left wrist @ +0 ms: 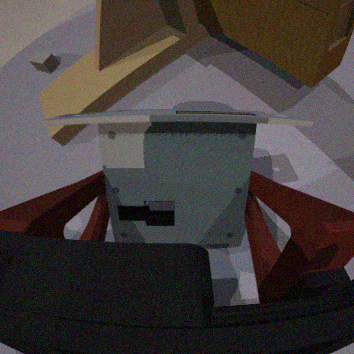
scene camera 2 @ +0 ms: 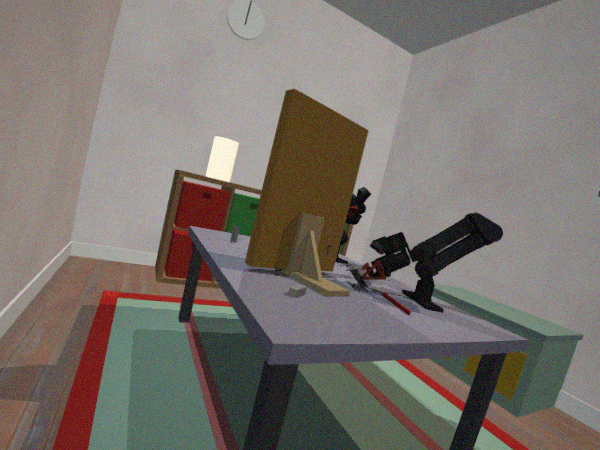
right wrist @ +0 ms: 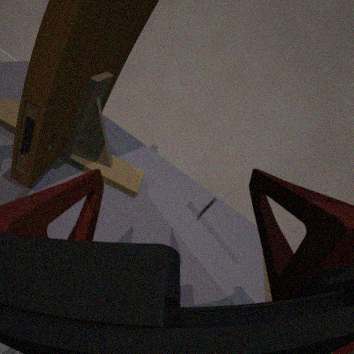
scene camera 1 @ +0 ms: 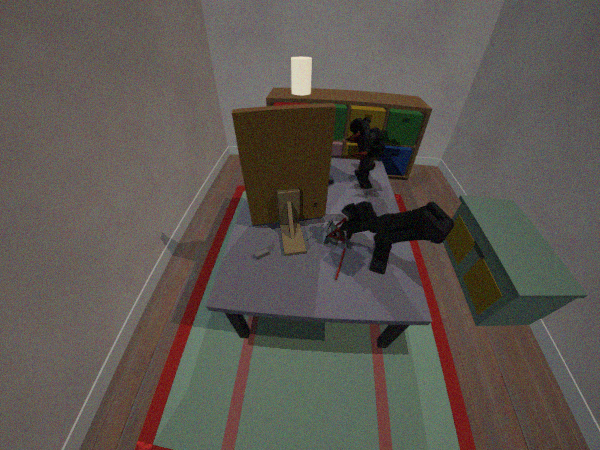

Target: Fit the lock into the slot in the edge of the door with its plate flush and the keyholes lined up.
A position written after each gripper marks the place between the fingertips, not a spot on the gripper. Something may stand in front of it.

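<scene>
A grey lock, still resting on the table, is gripped by the left gripper (left wrist: 176,176), while the right gripper (right wrist: 176,176) is open and holds nothing. The scene also has a brown door (scene camera 2: 316,154), (left wrist: 306,46), (right wrist: 68,49), (scene camera 1: 283,147) in view, as well as a tan wooden stand (scene camera 1: 288,200), (left wrist: 127,48).
</scene>
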